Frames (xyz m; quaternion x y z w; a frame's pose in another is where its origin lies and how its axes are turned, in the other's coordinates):
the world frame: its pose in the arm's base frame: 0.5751 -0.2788 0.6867 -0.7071 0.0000 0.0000 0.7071
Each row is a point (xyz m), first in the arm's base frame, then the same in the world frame.
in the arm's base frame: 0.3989 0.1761 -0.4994
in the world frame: -0.1762 1.1861 0.4549
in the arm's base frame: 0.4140 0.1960 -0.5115
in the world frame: -0.1611 1.1982 0.4748
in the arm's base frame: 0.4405 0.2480 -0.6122
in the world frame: -0.1346 1.2989 0.5268
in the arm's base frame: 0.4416 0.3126 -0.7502
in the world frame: -0.1335 1.4369 0.5914
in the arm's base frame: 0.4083 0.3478 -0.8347
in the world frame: -0.1668 1.5214 0.6266
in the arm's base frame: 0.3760 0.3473 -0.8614
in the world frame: -0.1991 1.5481 0.6261
